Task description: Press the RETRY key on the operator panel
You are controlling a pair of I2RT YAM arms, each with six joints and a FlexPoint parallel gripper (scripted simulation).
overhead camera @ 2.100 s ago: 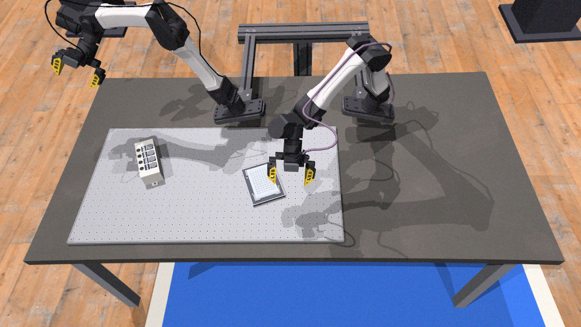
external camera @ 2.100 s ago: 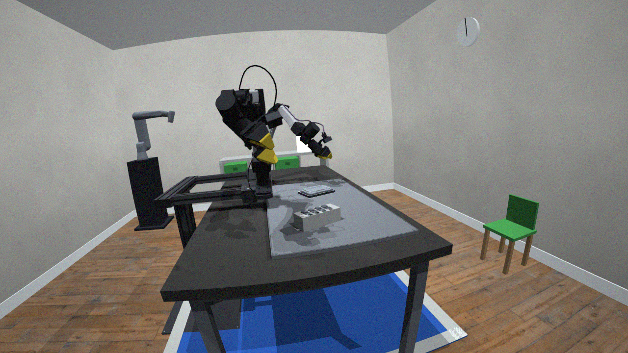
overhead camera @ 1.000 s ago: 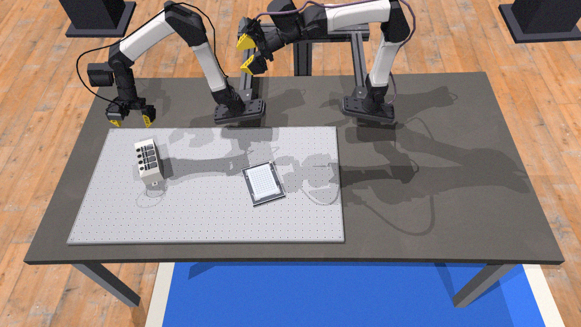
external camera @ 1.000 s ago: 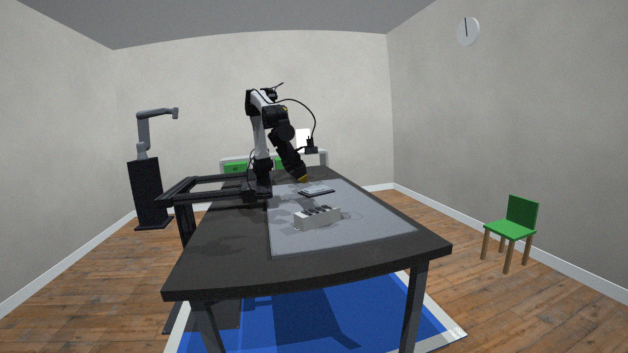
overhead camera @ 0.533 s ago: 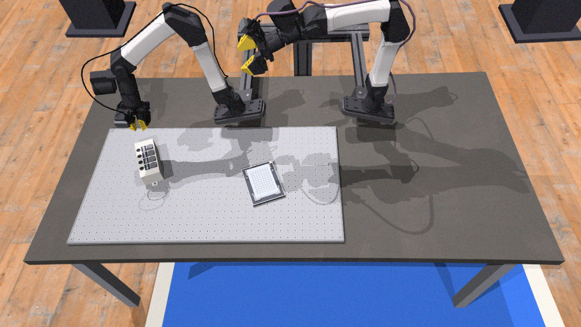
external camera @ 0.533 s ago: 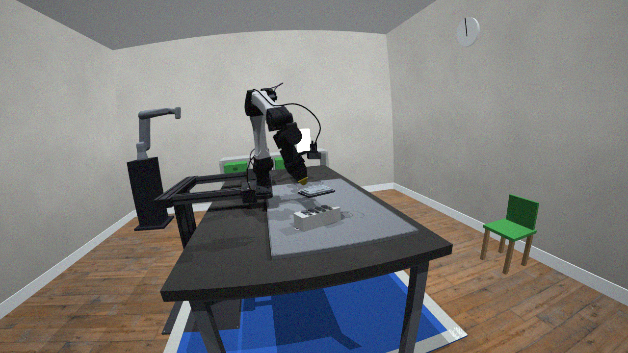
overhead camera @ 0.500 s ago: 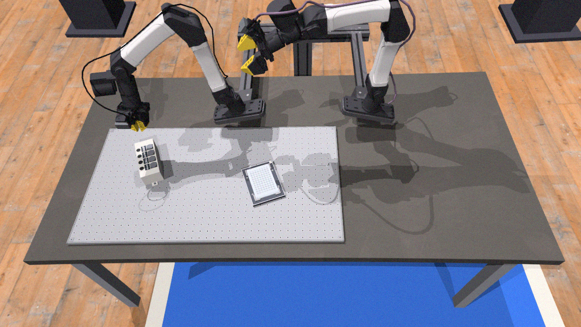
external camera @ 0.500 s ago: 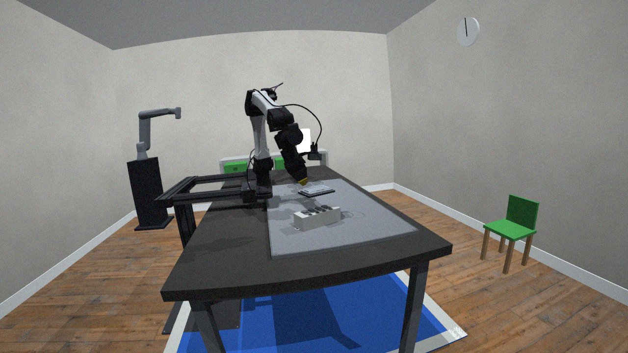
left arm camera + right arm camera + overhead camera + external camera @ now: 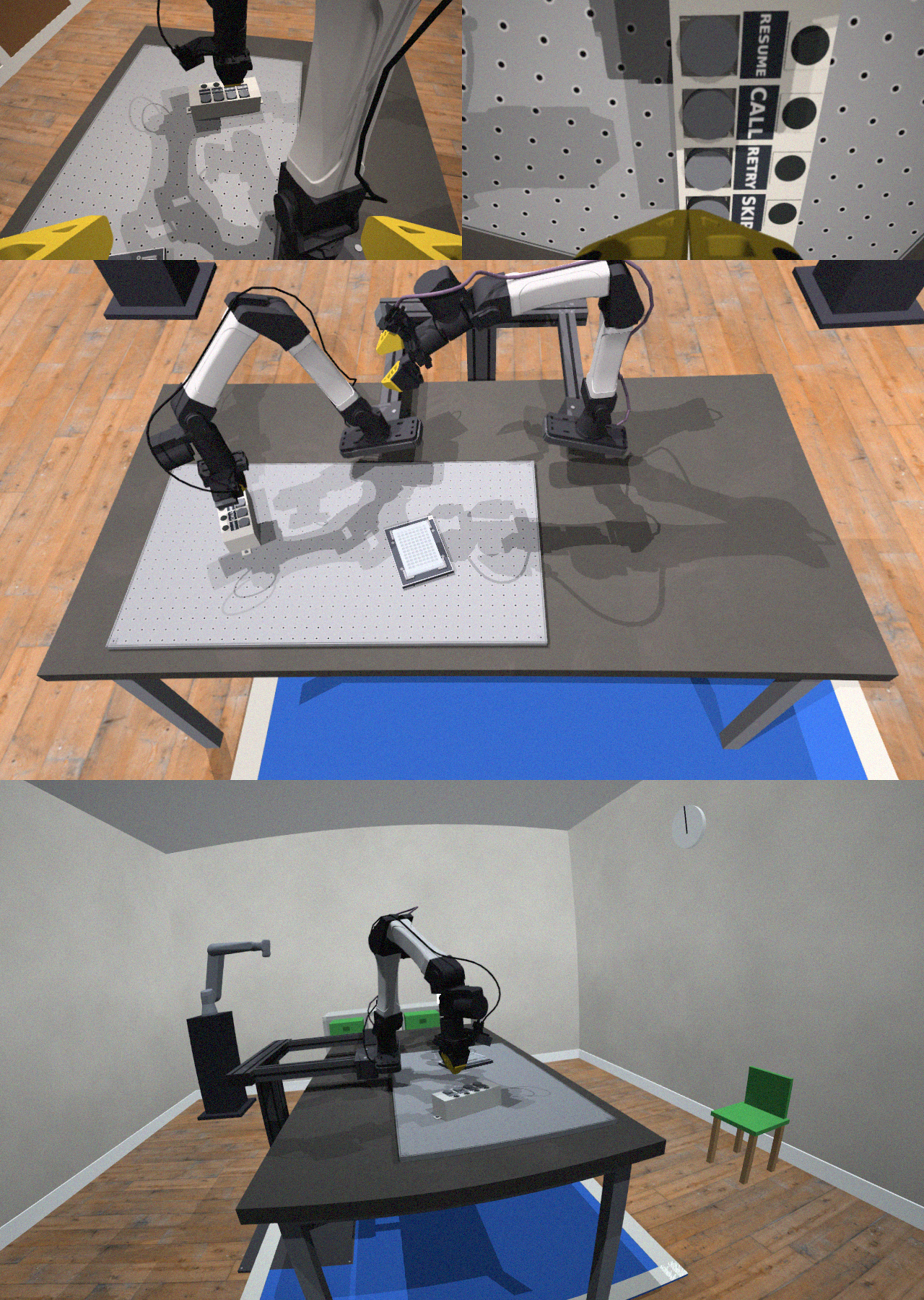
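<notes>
Now: the operator panel 6 cm below my right hand and 1 cm ahead of it. The rest, counted from my right hand: white gridded tray: 41 cm to the left, 11 cm ahead, 8 cm below.
</notes>
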